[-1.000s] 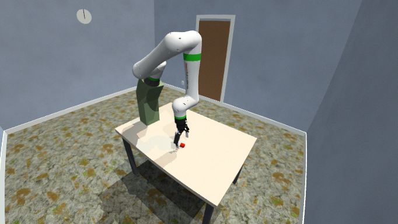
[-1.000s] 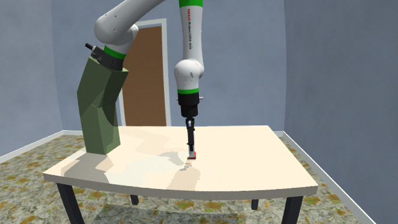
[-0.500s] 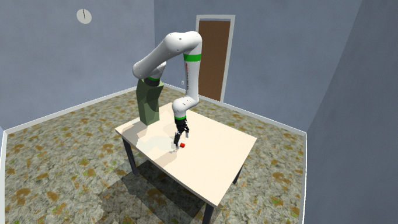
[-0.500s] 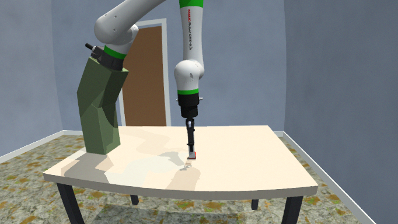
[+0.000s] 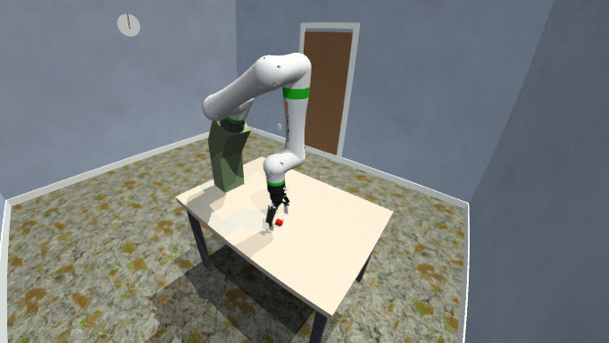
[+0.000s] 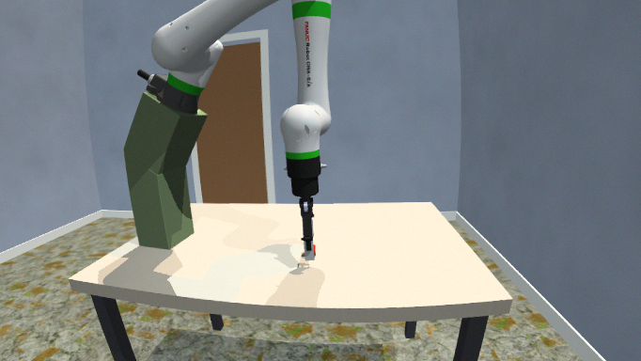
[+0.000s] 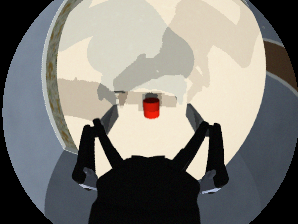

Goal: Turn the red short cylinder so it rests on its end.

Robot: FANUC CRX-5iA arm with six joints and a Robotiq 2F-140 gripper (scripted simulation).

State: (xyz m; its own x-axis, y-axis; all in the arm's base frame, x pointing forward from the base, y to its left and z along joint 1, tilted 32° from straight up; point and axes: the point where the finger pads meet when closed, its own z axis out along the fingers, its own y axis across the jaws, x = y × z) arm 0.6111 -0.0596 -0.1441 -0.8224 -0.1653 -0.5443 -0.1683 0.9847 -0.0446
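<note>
Right now the red short cylinder is 20 mm below my hand.
</note>
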